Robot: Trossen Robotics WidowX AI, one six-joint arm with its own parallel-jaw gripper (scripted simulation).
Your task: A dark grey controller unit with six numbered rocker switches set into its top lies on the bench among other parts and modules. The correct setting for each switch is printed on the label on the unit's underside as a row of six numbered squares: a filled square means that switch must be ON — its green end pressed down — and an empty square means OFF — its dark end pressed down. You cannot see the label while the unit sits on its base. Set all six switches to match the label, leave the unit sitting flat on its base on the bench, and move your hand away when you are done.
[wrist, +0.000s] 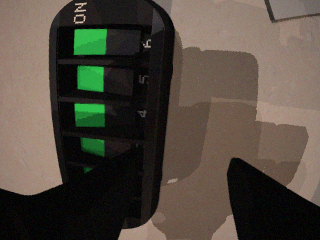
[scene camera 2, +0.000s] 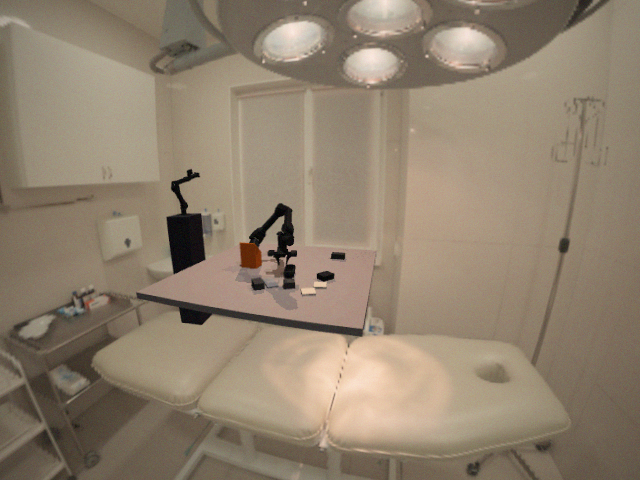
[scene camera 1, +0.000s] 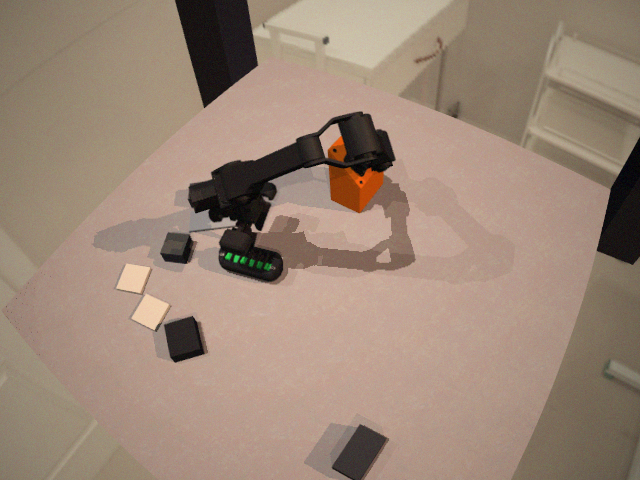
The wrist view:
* my gripper: 185, 162
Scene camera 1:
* my gripper: 255, 238
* small dark cube: 177, 247
